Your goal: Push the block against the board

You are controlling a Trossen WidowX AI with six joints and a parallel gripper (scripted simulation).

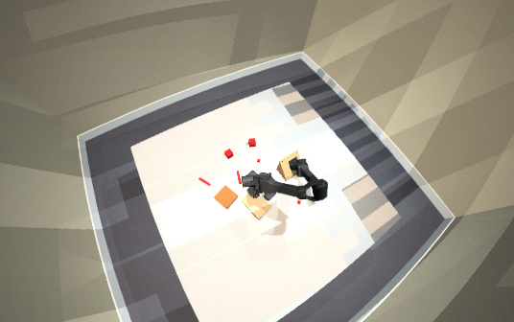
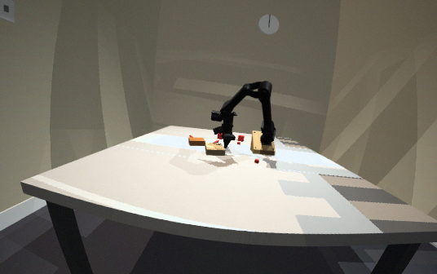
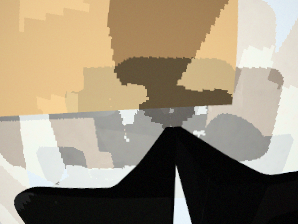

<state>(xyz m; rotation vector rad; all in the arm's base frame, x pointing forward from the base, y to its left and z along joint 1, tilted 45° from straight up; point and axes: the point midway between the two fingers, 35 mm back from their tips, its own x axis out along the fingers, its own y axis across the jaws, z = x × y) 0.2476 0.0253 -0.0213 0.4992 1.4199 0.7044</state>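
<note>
My gripper tip is 7 cm short of the tan board, 6 cm to the right of it and 1 cm below it. Also, from my gripper tip: orange square block 19 cm ahead, 7 cm to the right, 1 cm above.
</note>
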